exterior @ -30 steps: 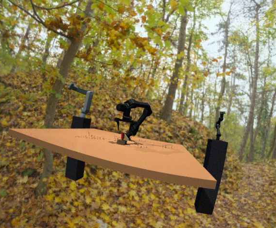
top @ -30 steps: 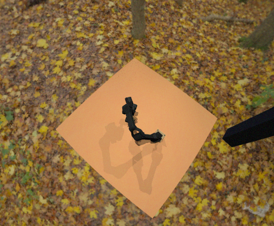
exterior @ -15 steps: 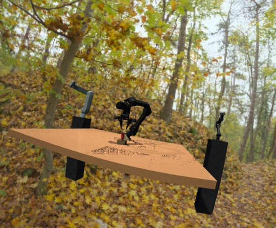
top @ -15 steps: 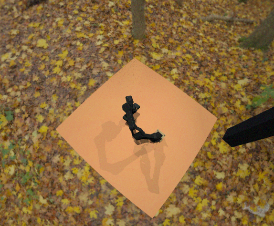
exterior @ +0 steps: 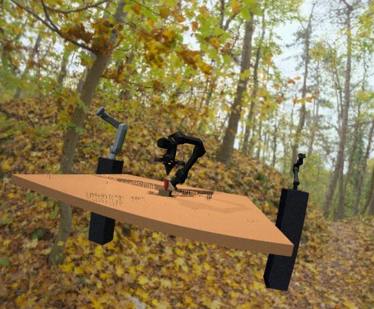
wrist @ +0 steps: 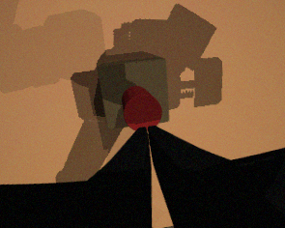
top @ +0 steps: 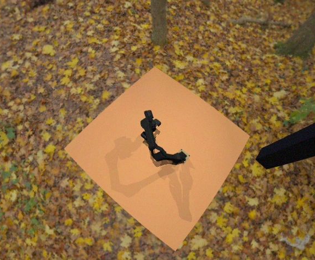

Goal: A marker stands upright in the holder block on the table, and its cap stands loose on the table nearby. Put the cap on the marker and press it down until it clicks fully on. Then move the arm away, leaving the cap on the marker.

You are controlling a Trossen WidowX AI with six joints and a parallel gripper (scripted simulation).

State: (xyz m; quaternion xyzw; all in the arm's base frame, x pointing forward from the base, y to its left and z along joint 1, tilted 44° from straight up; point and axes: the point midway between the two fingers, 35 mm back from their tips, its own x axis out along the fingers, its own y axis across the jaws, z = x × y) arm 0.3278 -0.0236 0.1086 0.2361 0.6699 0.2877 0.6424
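My gripper tip is 50 mm above the red marker cap.
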